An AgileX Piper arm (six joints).
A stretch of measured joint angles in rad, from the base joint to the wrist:
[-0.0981, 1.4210, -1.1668, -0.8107, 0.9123, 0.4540]
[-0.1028, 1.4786, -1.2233, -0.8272, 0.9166, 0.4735]
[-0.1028, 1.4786, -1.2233, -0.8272, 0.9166, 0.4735]
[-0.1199, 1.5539, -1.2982, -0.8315, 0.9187, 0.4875]
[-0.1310, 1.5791, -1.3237, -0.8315, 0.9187, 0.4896]
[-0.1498, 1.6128, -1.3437, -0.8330, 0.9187, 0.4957]
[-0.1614, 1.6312, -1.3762, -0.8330, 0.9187, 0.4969]
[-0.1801, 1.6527, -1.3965, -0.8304, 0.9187, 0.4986]
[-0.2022, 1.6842, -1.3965, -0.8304, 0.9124, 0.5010]
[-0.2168, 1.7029, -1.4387, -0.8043, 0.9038, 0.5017]
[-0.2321, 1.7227, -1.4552, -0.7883, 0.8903, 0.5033]
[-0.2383, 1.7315, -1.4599, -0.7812, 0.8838, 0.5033]
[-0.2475, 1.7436, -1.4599, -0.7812, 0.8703, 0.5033]
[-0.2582, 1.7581, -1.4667, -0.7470, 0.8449, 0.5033]
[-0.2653, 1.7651, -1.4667, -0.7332, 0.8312, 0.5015]
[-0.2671, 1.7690, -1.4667, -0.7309, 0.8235, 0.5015]
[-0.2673, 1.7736, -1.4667, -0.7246, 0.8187, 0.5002]
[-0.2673, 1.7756, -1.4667, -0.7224, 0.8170, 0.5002]
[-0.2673, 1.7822, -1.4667, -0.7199, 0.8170, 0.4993]
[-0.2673, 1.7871, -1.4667, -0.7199, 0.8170, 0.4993]
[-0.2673, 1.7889, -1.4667, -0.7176, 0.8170, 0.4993]
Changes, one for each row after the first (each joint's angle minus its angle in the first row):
[-0.0047, 0.0576, -0.0565, -0.0165, 0.0043, 0.0195]
[-0.0047, 0.0576, -0.0565, -0.0165, 0.0043, 0.0195]
[-0.0218, 0.1329, -0.1314, -0.0208, 0.0064, 0.0335]
[-0.0329, 0.1581, -0.1569, -0.0208, 0.0064, 0.0356]
[-0.0517, 0.1918, -0.1769, -0.0223, 0.0064, 0.0417]
[-0.0633, 0.2102, -0.2094, -0.0223, 0.0064, 0.0429]
[-0.0820, 0.2317, -0.2297, -0.0197, 0.0064, 0.0446]
[-0.1041, 0.2632, -0.2297, -0.0197, 0.0001, 0.0470]
[-0.1187, 0.2819, -0.2719, 0.0064, -0.0085, 0.0477]
[-0.1340, 0.3017, -0.2884, 0.0224, -0.0220, 0.0493]
[-0.1402, 0.3105, -0.2931, 0.0295, -0.0285, 0.0493]
[-0.1494, 0.3226, -0.2931, 0.0295, -0.0420, 0.0493]
[-0.1601, 0.3371, -0.2999, 0.0637, -0.0674, 0.0493]
[-0.1672, 0.3441, -0.2999, 0.0775, -0.0811, 0.0475]
[-0.1690, 0.3480, -0.2999, 0.0798, -0.0888, 0.0475]
[-0.1692, 0.3526, -0.2999, 0.0861, -0.0936, 0.0462]
[-0.1692, 0.3546, -0.2999, 0.0883, -0.0953, 0.0462]
[-0.1692, 0.3612, -0.2999, 0.0908, -0.0953, 0.0453]
[-0.1692, 0.3661, -0.2999, 0.0908, -0.0953, 0.0453]
[-0.1692, 0.3679, -0.2999, 0.0931, -0.0953, 0.0453]

